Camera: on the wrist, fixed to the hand. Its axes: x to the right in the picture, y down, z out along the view.
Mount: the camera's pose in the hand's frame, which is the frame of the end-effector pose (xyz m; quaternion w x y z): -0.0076 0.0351 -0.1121 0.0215 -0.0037 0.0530 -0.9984
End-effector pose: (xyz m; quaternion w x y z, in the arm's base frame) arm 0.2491 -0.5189 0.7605 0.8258 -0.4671 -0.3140 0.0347
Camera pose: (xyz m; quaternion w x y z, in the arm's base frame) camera 0.3131 -0.5859 0.6879 0.0673 0.2986 -0.4295 -0.8496
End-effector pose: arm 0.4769 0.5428 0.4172 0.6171 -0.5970 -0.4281 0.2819
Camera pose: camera 0.5760 0.4852 0.3903 0.3152 0.3973 -0.5736 -0.6433
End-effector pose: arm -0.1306 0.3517 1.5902 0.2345 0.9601 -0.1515 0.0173
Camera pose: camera -0.1441 0.3753 1.7047 0.0339 0.1701 0.9676 -0.1834
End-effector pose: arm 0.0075 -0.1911 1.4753 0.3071 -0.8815 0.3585 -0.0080
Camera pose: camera -0.0464 -0.2658 1.5486 0.0236 0.3776 0.8561 0.3522
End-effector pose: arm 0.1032 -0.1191 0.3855 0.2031 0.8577 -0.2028 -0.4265
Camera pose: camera 0.1841 -0.1248 0.4708 0.4075 -0.2428 -0.8643 0.1672
